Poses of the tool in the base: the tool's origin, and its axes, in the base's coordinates. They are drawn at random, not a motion.
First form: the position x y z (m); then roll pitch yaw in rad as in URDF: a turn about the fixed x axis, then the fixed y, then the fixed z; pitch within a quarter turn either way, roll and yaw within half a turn.
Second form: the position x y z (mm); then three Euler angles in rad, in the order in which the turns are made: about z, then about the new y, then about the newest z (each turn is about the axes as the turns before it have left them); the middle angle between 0 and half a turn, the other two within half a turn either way. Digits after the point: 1 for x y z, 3 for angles.
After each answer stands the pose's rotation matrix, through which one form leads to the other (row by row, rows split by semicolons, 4 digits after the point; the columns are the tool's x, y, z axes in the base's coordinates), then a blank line. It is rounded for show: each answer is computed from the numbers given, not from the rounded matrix.
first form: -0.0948 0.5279 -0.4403 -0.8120 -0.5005 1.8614
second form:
-94.8 527.9 -440.3 -2.424 0.923 -2.217
-0.2514 -0.7590 -0.6006; 0.8406 0.1365 -0.5243; 0.4799 -0.6367 0.6037

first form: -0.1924 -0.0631 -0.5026 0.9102 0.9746 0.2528
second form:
-192.4 -63.1 -502.6 -0.747 1.219 0.492
0.5437 0.4792 0.6891; 0.1404 0.7575 -0.6375; -0.8275 0.4434 0.3445

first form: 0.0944 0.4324 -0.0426 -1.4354 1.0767 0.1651
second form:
94.4 432.4 -42.6 1.617 1.507 -0.490
0.4678 -0.8827 -0.0456; 0.0779 -0.0102 0.9969; -0.8804 -0.4699 0.0640

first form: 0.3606 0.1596 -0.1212 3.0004 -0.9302 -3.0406
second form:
360.6 159.6 -121.2 3.067 2.204 3.037
-0.5946 0.0124 -0.8039; -0.0603 0.9964 0.0600; 0.8017 0.0841 -0.5917

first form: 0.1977 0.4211 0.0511 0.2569 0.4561 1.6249
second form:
197.7 421.1 51.1 1.087 0.519 0.478
-0.0485 -0.9718 0.2307; 0.8965 0.0594 0.4391; -0.4405 0.2281 0.8683

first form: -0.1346 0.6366 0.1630 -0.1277 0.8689 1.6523
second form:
-134.6 636.6 163.0 1.819 0.876 -0.107
-0.0526 -0.9806 -0.1886; 0.6435 -0.1777 0.7445; -0.7636 -0.0822 0.6404

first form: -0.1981 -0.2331 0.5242 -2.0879 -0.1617 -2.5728
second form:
-198.1 -233.1 524.2 -1.093 2.080 -1.756
-0.8316 -0.3842 0.4011; -0.5316 0.3412 -0.7753; 0.1610 -0.8579 -0.4879

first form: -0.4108 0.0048 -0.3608 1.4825 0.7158 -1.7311
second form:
-410.8 4.8 -360.8 3.039 1.504 0.853
-0.1204 -0.0173 -0.9926; -0.7449 -0.6594 0.1019; -0.6562 0.7516 0.0665

